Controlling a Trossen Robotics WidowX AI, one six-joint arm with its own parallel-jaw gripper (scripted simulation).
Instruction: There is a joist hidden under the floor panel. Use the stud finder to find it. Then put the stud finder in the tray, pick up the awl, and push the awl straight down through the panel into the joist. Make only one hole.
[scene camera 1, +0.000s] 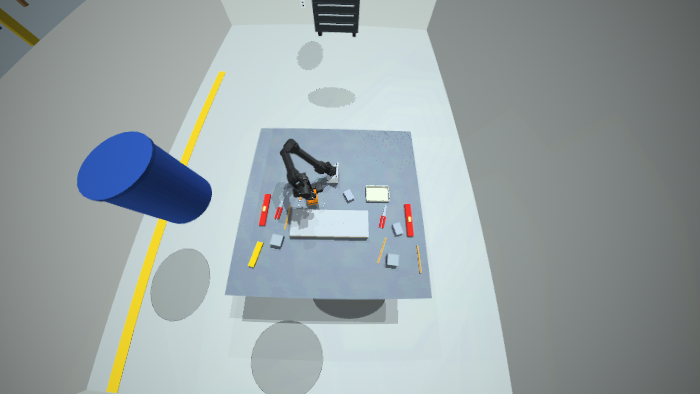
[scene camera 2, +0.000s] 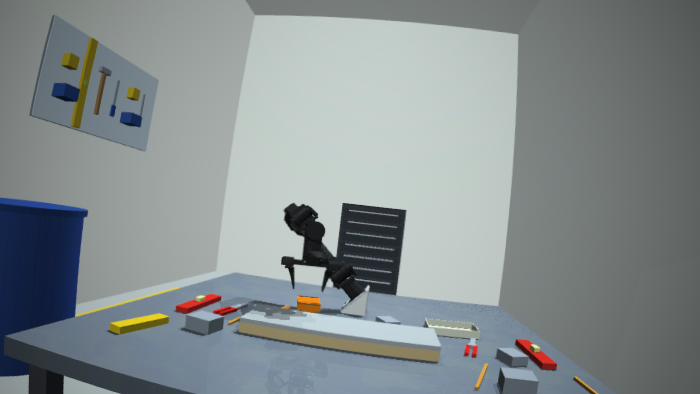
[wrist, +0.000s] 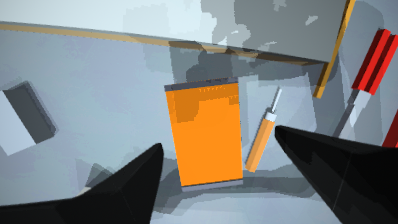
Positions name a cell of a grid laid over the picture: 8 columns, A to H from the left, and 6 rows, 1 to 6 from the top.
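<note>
The gripper (scene camera 2: D5) is open and holds nothing, and the same camera shows a tray (scene camera 2: F6). The wrist view has the gripper as well (wrist: E4), together with an orange stud finder (wrist: E4) and an awl (wrist: F4).
</note>
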